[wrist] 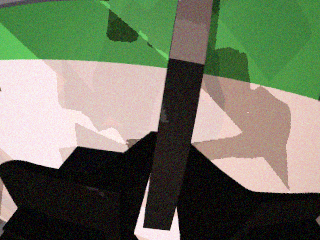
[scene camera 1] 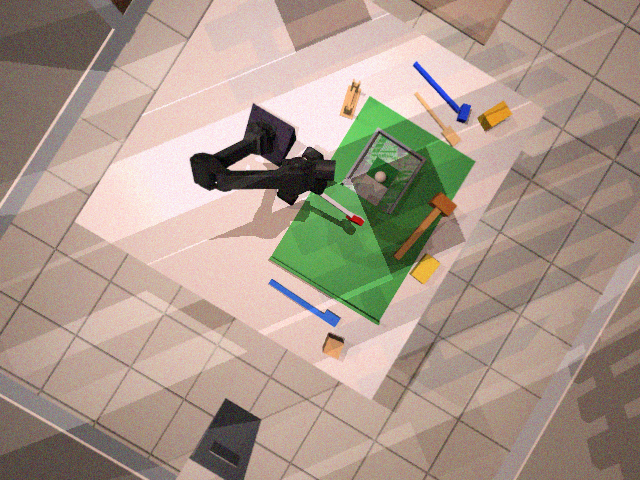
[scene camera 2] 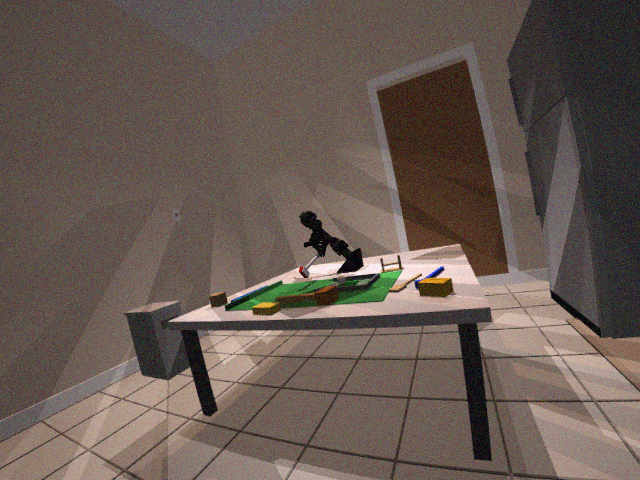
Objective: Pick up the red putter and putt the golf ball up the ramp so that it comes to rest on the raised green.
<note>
My gripper carries a red putter. Also in view: a wooden mallet and a green mat.
</note>
